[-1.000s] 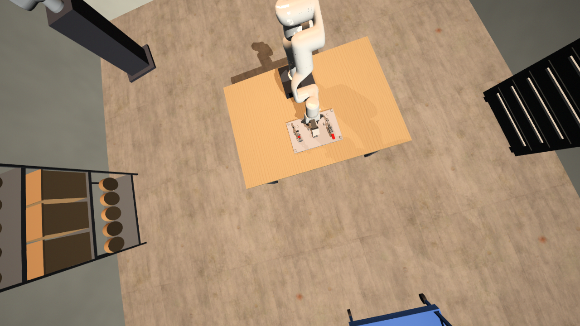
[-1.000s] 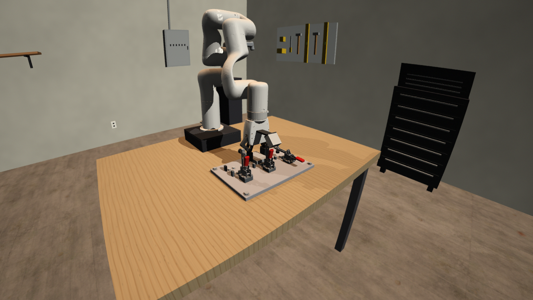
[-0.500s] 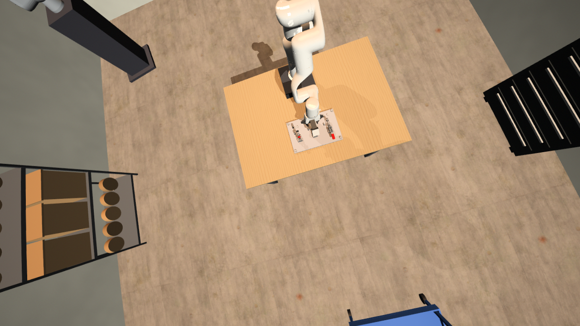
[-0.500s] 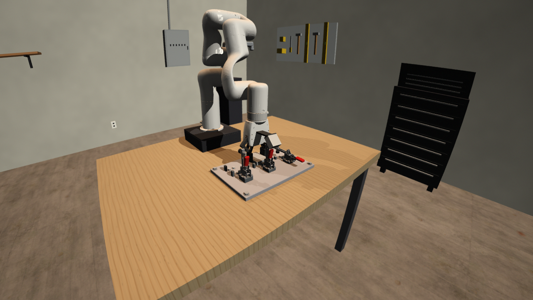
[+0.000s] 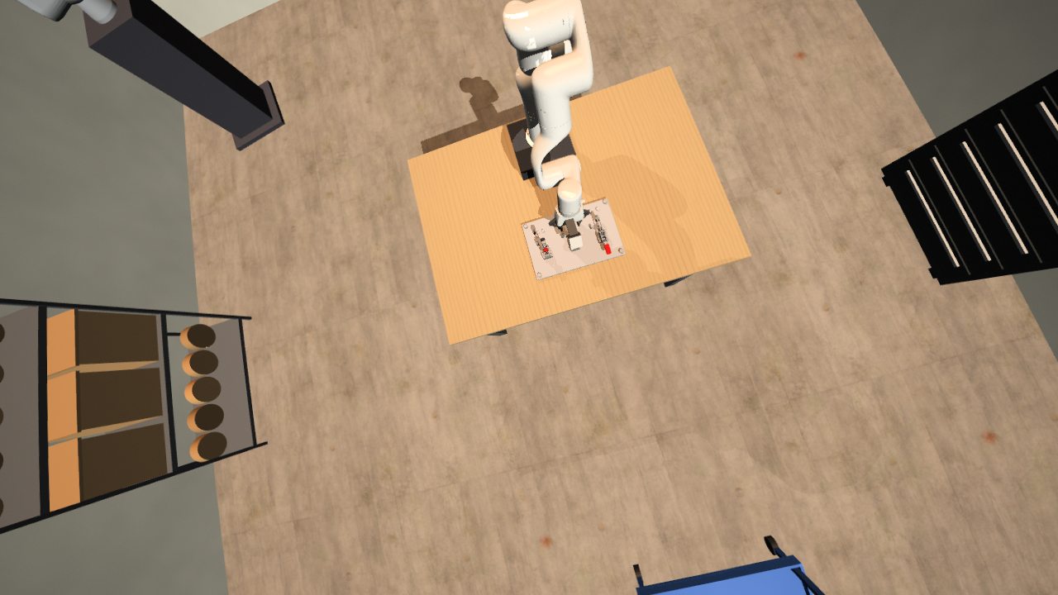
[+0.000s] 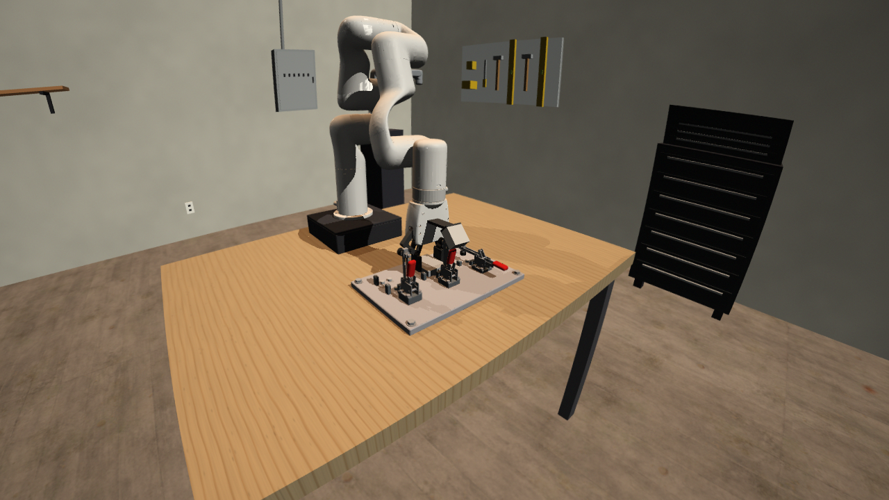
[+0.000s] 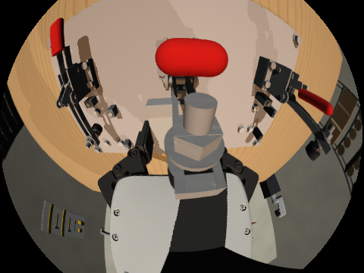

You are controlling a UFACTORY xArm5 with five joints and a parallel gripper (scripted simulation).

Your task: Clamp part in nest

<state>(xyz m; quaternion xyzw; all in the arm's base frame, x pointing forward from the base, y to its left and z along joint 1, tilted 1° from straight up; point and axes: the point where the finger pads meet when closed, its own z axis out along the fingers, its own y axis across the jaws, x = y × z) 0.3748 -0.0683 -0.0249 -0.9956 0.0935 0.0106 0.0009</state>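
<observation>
Now: hand 10 mm above the flat part. The rest, counted from my hand: grey fixture plate 50 mm ahead, 10 mm to the right, 40 mm below.
</observation>
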